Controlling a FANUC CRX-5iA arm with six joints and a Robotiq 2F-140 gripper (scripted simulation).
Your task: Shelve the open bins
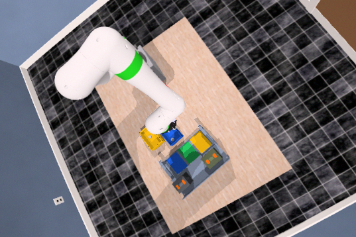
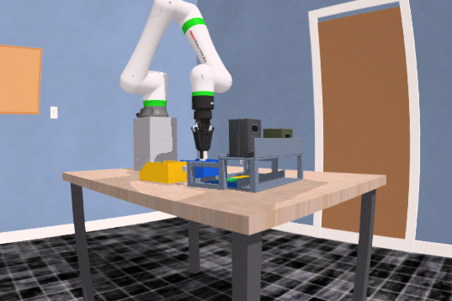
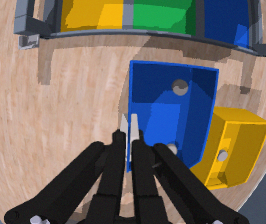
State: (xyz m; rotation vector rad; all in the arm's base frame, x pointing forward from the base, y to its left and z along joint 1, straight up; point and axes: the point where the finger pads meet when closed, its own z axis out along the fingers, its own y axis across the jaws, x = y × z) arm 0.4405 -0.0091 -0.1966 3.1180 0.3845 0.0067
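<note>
Right now the blue bin is 50 mm to the right of my hand, 40 mm below it and 10 mm ahead of it. From my hand the other things lie so: yellow bin: 180 mm to the right, 40 mm below, 20 mm behind; dark box: 340 mm ahead, 90 mm to the right, 80 mm above.
</note>
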